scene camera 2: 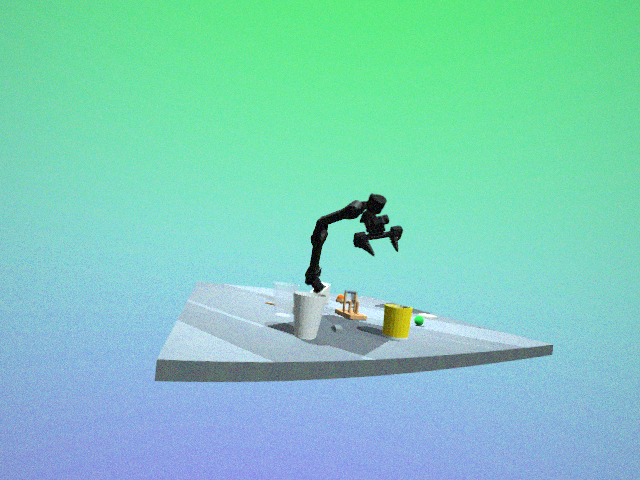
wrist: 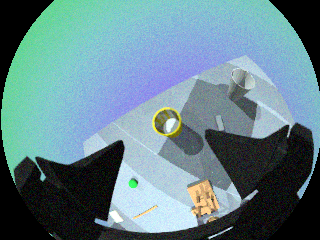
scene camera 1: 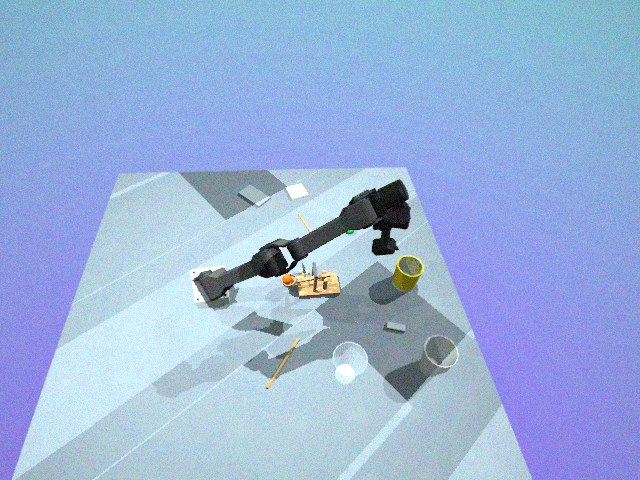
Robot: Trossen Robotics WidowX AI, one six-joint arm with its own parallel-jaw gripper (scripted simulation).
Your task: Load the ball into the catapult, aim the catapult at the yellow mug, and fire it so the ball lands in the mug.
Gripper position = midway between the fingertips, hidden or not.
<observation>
my gripper: scene camera 2 386,253; wrist 165,139; scene camera 1 398,235
</observation>
